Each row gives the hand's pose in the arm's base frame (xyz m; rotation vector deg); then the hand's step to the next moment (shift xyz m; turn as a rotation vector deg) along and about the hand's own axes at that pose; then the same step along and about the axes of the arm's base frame.
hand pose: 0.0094 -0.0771 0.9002 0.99 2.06 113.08
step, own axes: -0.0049 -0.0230 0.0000 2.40 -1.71 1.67
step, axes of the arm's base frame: 0.0231 0.0045 -0.0007 0.68 2.91 1.60
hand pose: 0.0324 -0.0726 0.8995 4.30 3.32 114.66
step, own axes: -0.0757 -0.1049 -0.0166 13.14 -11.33 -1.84
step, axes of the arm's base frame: 0.1252 -0.0250 -0.0264 4.63 16.66 -2.33
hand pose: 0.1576 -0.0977 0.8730 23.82 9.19 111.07
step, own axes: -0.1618 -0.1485 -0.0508 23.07 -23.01 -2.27
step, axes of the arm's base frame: 0.1662 -0.0849 -0.1264 11.17 30.41 -4.14
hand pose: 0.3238 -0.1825 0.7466 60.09 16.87 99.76
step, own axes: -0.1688 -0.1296 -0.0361 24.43 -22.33 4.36
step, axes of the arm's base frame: 0.0699 -0.0786 -0.1885 15.67 29.46 0.88
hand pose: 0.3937 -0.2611 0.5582 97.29 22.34 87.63
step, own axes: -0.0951 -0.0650 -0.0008 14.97 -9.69 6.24
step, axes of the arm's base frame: -0.0038 -0.0243 -0.1125 11.83 14.28 3.61
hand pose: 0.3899 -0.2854 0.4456 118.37 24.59 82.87
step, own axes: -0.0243 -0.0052 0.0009 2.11 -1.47 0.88
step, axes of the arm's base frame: -0.0076 -0.0098 -0.0216 1.67 2.09 0.44
